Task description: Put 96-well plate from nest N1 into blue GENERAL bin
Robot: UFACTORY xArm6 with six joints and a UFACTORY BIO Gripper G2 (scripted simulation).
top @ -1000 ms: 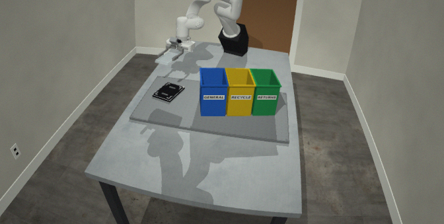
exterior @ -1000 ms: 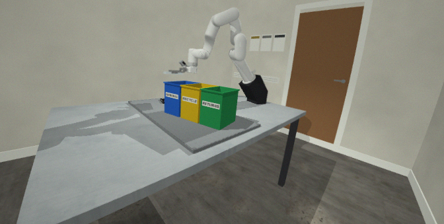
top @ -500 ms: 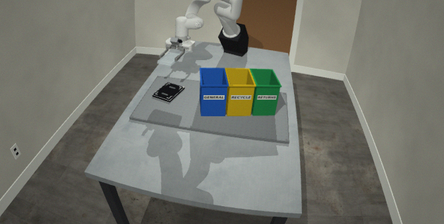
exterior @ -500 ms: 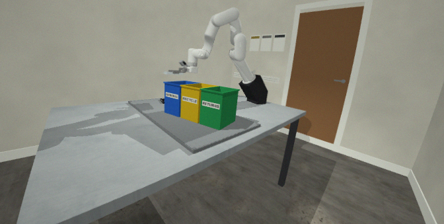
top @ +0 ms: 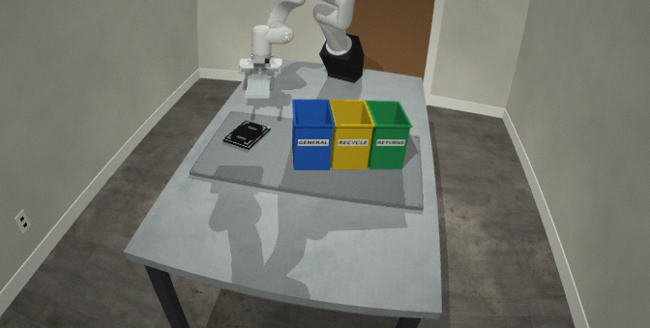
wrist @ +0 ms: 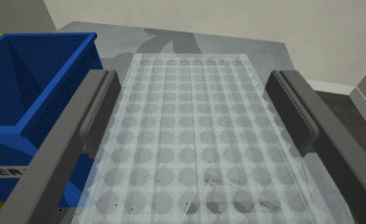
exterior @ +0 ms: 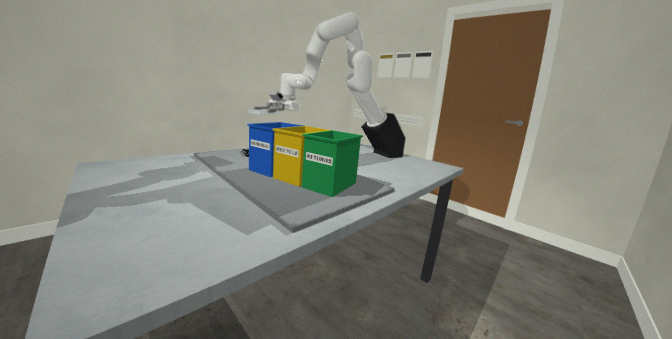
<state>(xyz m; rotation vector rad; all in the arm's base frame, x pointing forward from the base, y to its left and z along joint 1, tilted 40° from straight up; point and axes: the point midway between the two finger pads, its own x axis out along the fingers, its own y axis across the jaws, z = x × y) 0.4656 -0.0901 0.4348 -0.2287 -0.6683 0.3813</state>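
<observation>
Now: the blue general bin 220 mm to the left of my hand, 130 mm below it and 30 mm ahead of it. The rest, counted from my hand: black plate nest N1: 220 mm below, 50 mm to the right, 10 mm behind; yellow recycle bin: 340 mm to the left, 130 mm below, 20 mm behind; clear 96-well plate: 10 mm below.
</observation>
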